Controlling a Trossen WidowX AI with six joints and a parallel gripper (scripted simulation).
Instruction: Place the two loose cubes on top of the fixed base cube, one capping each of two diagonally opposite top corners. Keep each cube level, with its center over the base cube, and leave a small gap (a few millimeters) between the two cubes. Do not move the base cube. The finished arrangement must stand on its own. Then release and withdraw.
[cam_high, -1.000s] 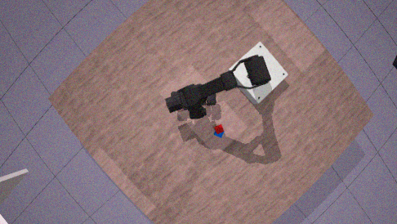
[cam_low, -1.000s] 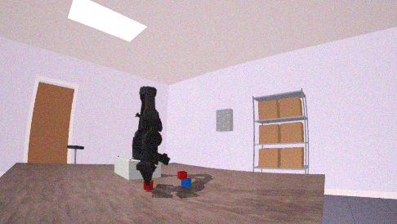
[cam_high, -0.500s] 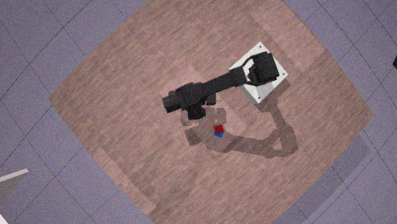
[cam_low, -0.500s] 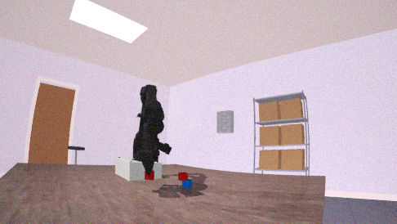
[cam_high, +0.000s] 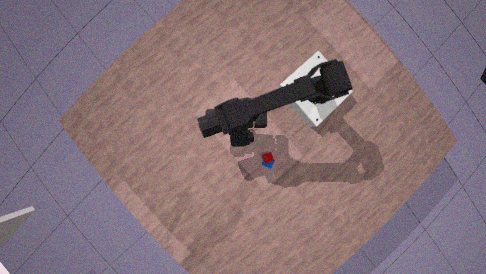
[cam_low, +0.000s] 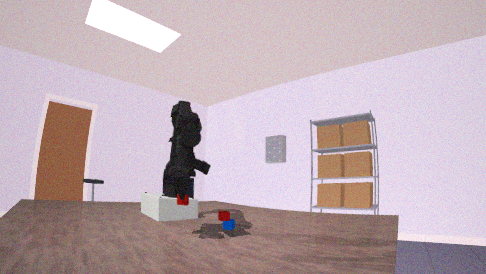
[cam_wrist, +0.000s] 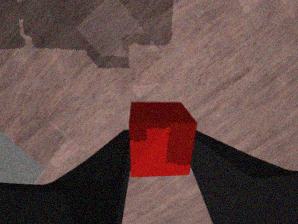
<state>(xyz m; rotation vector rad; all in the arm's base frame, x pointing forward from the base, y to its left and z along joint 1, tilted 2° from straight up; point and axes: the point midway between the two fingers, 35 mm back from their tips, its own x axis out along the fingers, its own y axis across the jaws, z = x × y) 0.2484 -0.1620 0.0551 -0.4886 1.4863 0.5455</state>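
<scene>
My gripper tip is now 50 mm short of the blue cube, 190 mm to the right of it and 100 mm above it.
</scene>
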